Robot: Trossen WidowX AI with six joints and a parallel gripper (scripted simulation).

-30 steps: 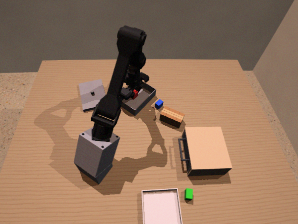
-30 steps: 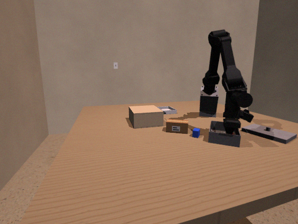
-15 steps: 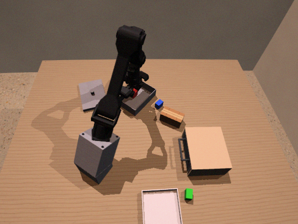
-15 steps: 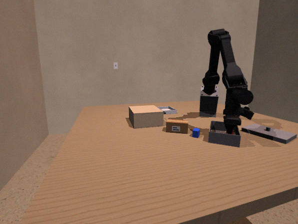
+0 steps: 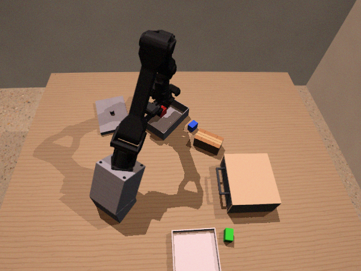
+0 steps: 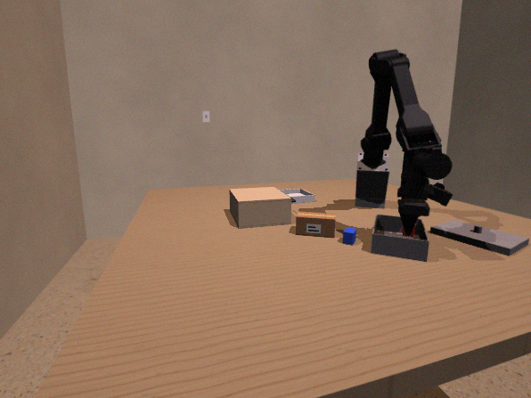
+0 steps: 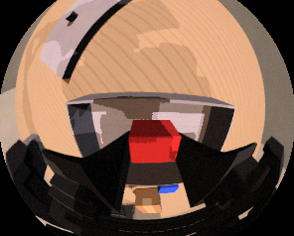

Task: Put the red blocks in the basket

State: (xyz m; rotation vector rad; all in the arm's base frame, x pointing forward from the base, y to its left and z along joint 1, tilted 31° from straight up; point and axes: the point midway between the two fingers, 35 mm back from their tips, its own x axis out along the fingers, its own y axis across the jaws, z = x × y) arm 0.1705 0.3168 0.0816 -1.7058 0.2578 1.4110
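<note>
Right now the white tray is 70 mm ahead of my hand, 570 mm to the right of it and 60 mm below it. Round my hand: knobbed lid: 220 mm behind, 30 mm to the left, 50 mm below; blue block: 130 mm ahead, 70 mm to the right, 50 mm below; brown crate: 180 mm ahead, 160 mm to the right, 40 mm below.
</note>
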